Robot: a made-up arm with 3 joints. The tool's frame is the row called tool.
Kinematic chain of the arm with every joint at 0, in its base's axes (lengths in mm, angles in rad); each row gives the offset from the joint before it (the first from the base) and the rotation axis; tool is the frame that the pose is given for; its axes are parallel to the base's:
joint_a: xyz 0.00 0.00 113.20 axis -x
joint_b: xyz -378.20 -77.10 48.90 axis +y
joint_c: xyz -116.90 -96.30 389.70 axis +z
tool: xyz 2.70 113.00 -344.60
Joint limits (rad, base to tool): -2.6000..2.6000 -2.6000..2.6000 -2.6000..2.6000
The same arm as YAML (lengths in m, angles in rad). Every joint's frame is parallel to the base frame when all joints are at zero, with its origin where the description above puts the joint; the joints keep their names.
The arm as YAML. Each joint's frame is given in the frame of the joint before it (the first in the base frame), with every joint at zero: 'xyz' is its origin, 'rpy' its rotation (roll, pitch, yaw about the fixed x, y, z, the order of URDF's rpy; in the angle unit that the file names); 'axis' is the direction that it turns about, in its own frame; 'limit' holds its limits. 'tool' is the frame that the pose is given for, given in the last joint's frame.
units:
  length: m
  angle: rad
joints:
  - name: joint_a
    type: revolute
    origin:
      xyz: [0.0, 0.0, 0.1132]
      rpy: [0.0, 0.0, 0.0]
    axis: [-1.0, 0.0, 0.0]
    limit:
      lower: -2.6
      upper: 2.6
  - name: joint_b
    type: revolute
    origin:
      xyz: [-0.3782, -0.0771, 0.0489]
      rpy: [0.0, 0.0, 0.0]
    axis: [0.0, 1.0, 0.0]
    limit:
      lower: -2.6
      upper: 2.6
  - name: joint_c
    type: revolute
    origin:
      xyz: [-0.1169, -0.0963, 0.3897]
      rpy: [0.0, 0.0, 0.0]
    axis: [0.0, 0.0, 1.0]
    limit:
      lower: -2.6
      upper: 2.6
tool:
  origin:
    xyz: [0.0027, 0.113, -0.3446]
    rpy: [0.0, 0.0, 0.0]

